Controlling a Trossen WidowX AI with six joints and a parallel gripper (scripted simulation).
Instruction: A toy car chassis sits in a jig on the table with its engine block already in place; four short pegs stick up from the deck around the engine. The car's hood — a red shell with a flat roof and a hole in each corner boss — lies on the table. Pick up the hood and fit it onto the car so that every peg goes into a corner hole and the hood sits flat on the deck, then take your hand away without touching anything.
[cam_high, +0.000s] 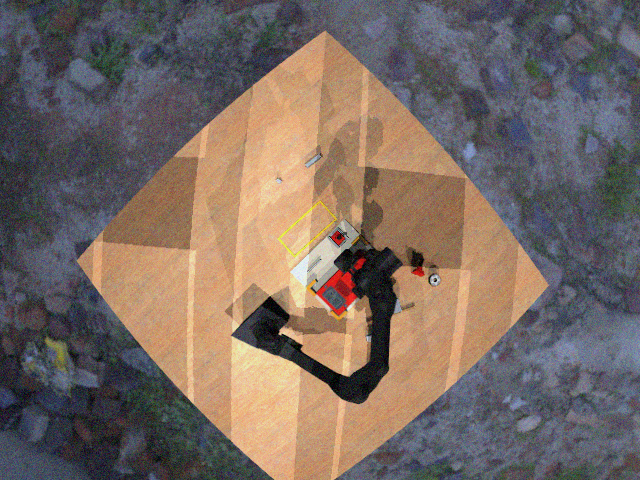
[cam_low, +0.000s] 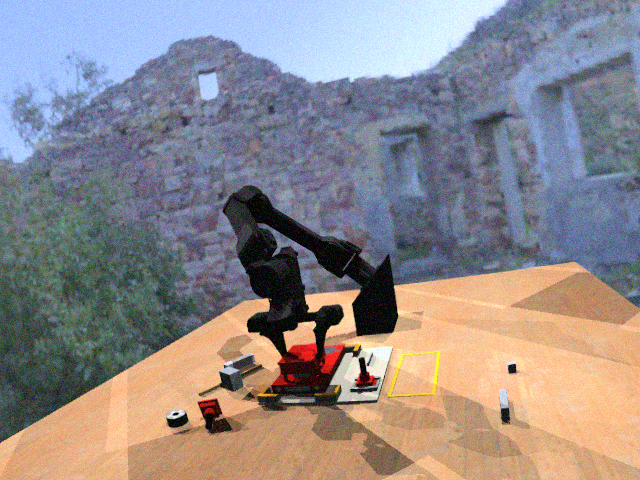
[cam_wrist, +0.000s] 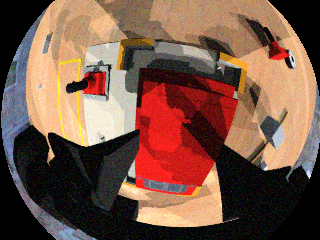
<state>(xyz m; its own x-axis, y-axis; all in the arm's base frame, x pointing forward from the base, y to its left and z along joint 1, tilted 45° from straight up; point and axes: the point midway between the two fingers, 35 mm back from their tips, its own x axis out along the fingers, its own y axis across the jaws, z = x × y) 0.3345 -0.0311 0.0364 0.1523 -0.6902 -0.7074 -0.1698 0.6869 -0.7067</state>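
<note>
Right now the red hood is right at my gripper tip.
</note>
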